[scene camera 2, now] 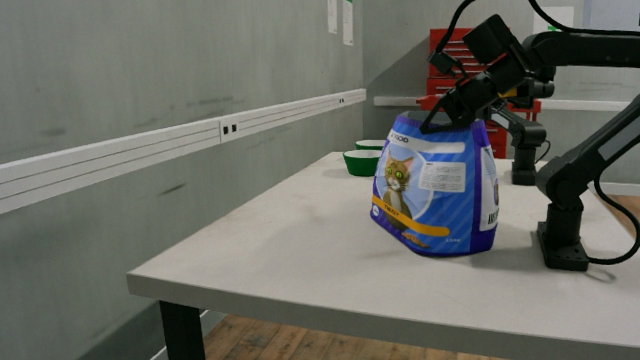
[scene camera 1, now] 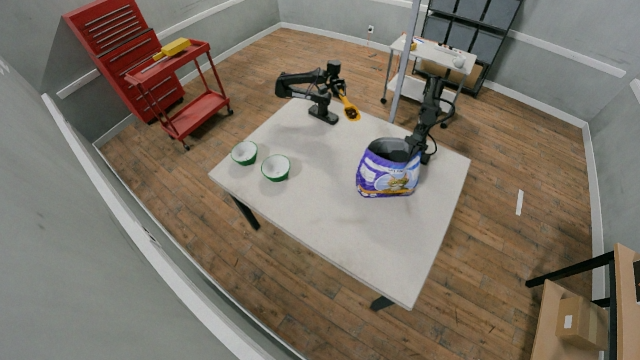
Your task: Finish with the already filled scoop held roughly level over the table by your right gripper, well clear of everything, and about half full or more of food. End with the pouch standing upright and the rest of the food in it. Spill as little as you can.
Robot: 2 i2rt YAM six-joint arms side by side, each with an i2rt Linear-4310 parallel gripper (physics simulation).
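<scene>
The purple and blue pouch (scene camera 1: pixel 387 175) (scene camera 2: pixel 445 200) stands upright on the table (scene camera 1: pixel 320 215) (scene camera 2: pixel 280 240), its top open. The food inside cannot be made out in its dark mouth. My left gripper (scene camera 1: pixel 413 146) (scene camera 2: pixel 431 127) is shut on the pouch's top rim, at the right of the mouth in scene camera 1. My right gripper (scene camera 1: pixel 341 93) is shut on the yellow scoop (scene camera 1: pixel 348 103) and holds it above the table's far edge, apart from the pouch. The scoop looks roughly level, with dark food (scene camera 1: pixel 352 113) in its bowl; how full is hard to tell. In scene camera 2 the left arm mostly hides it.
Two green bowls with white insides (scene camera 1: pixel 244 153) (scene camera 1: pixel 275 168) (scene camera 2: pixel 361 163) stand toward the left of the table in scene camera 1, well away from the pouch. The right arm's base (scene camera 1: pixel 323 114) (scene camera 2: pixel 524 172) stands near the far edge. A grey post (scene camera 1: pixel 404 62) rises behind the table.
</scene>
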